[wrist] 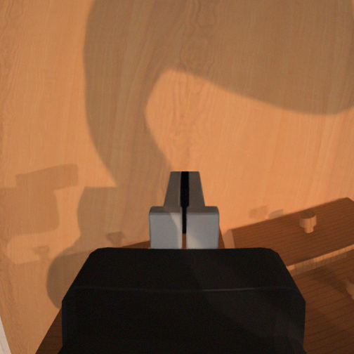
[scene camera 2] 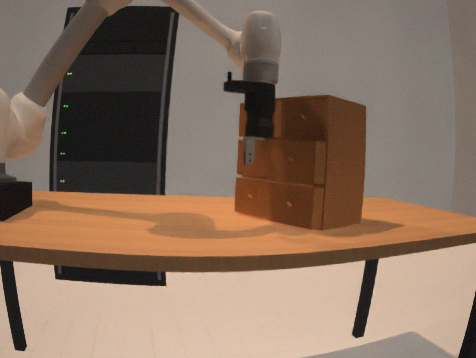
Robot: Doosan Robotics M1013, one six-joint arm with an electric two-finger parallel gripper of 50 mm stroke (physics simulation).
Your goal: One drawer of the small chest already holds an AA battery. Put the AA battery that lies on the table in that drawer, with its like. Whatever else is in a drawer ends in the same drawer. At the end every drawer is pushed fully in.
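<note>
The small brown wooden chest (scene camera 2: 346, 160) stands on the table. Its middle drawer (scene camera 2: 306, 162) (wrist: 325, 305) and bottom drawer (scene camera 2: 267, 200) (wrist: 270, 245) stand a little proud of the body. The upper right drawer front (scene camera 2: 312, 125) sits back from them; the upper left drawer is largely hidden behind my gripper. My gripper (scene camera 2: 248, 162) (wrist: 184, 189) is shut and empty, pointing down in front of the chest, its fingertips at about the height of the middle drawer in the scene view. Whether it touches the chest I cannot tell. No battery shows in either view; the drawers' insides are hidden.
The wooden table (scene camera 2: 100, 232) (wrist: 220, 140) carries the arm's black base (scene camera 2: 15, 199) at the left and shadows of the arm. A dark rack with small lights (scene camera 2: 172, 100) stands behind the table. The chest's knobs (scene camera 2: 289, 204) (wrist: 308, 220) stick out from the drawer fronts.
</note>
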